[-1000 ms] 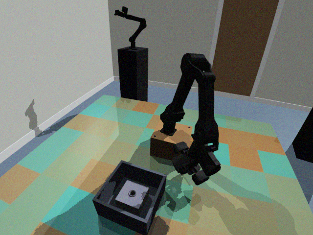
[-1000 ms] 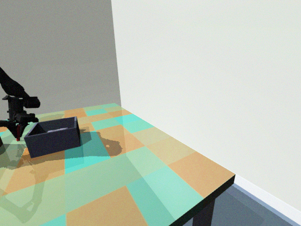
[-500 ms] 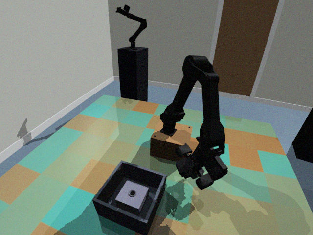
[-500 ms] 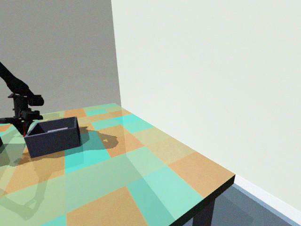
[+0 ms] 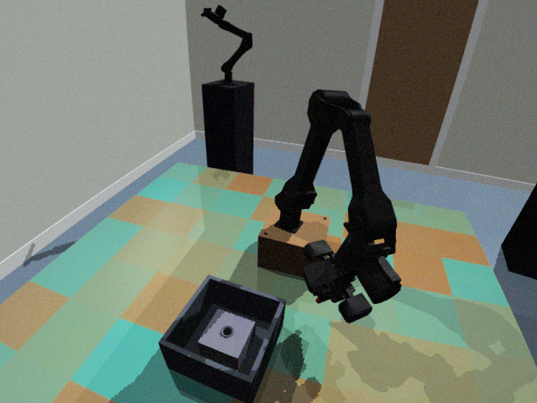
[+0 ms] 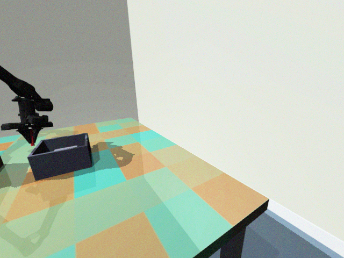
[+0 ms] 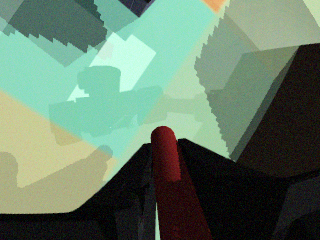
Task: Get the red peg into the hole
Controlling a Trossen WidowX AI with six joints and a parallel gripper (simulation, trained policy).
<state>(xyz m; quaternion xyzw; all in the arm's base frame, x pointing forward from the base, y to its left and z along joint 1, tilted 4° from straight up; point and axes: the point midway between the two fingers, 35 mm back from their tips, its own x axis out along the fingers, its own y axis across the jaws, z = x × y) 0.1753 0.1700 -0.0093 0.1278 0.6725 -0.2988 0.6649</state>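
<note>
The grey plate is 170 mm ahead of my gripper tip, 140 mm to the right of it and 20 mm below it. Round my gripper tip: dark box: 170 mm ahead, 140 mm to the right, 40 mm below; red peg: 30 mm above, 10 mm to the left.
</note>
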